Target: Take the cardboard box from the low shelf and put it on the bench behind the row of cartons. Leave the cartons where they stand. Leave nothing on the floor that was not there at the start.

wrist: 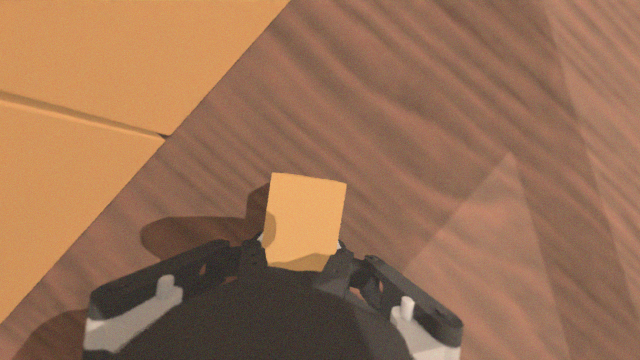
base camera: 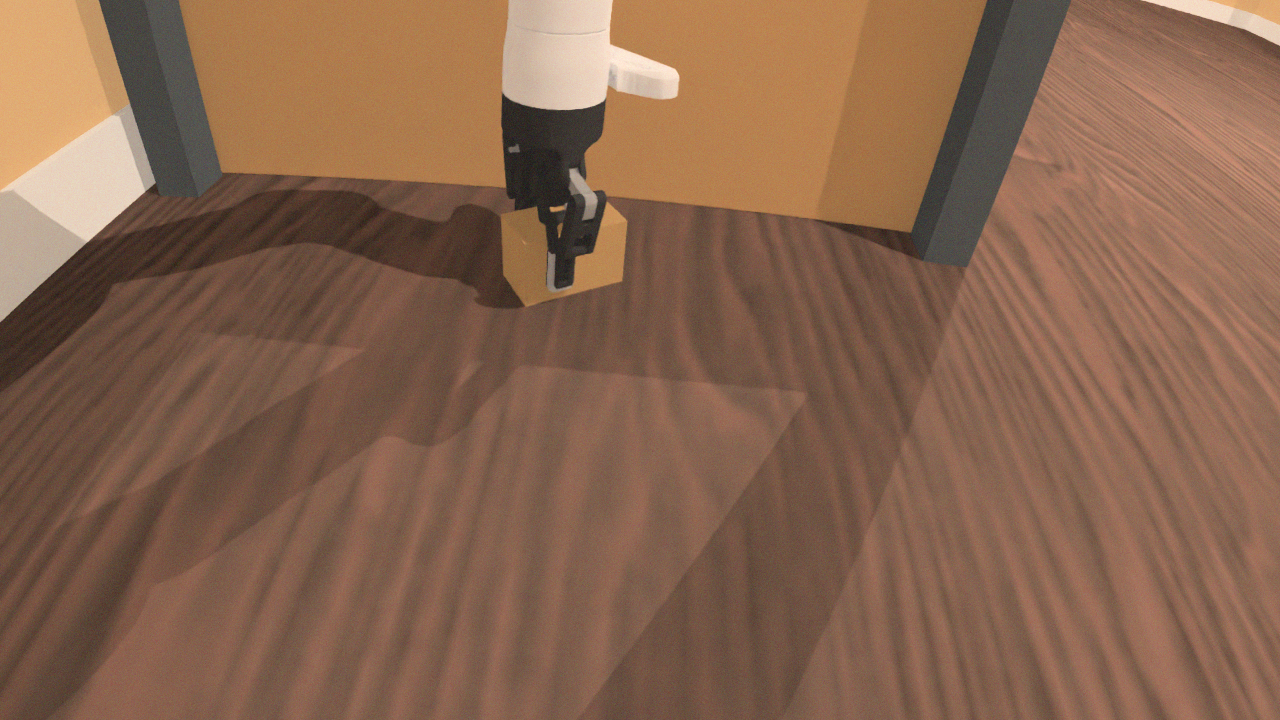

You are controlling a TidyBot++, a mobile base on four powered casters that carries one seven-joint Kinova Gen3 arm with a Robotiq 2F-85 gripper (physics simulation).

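Places are measured from the arm's base along level axes (x ahead, y left, z up), in centimetres.
Pixels of known places: gripper, fingertip midpoint: (wrist: pixel 300 241) (base camera: pixel 544 270).
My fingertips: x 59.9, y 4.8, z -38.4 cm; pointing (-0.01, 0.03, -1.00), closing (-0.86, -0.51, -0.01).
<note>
Behind a point stands the place of what it marks.
A small plain orange-brown box (base camera: pixel 604 255) @(x 59.8, y -0.1, z -36.5 cm) (wrist: pixel 306 215) @(x 61.6, y 1.5, z -33.6 cm) is at floor level in front of a wide orange-brown panel, turned at an angle to it. My gripper (base camera: pixel 556 259) @(x 59.9, y 4.8, z -38.4 cm) (wrist: pixel 300 241) @(x 59.9, y 4.8, z -38.4 cm) points down and is shut on this box, with a finger on each of two opposite sides. In the base camera view the near finger lies against the box's front, and the far fingertip is hidden behind the box. I cannot tell whether the box's underside touches the floor. The low shelf, the bench top and the row of cartons cannot be made out in these views.
The wide orange-brown panel (base camera: pixel 733 107) @(x 75.1, y -11.4, z -28.5 cm) stands close behind the box, between a dark grey post (base camera: pixel 161 107) @(x 72.8, y 45.2, z -29.4 cm) at left and another dark grey post (base camera: pixel 993 134) @(x 68.1, y -34.6, z -25.1 cm) at right. A wall with a white skirting board (base camera: pixel 76 179) @(x 65.4, y 51.9, z -33.6 cm) runs along the left. Orange-brown surfaces (wrist: pixel 100 55) @(x 75.8, y 1.1, z -32.2 cm) with a seam fill the wrist view's upper left.
</note>
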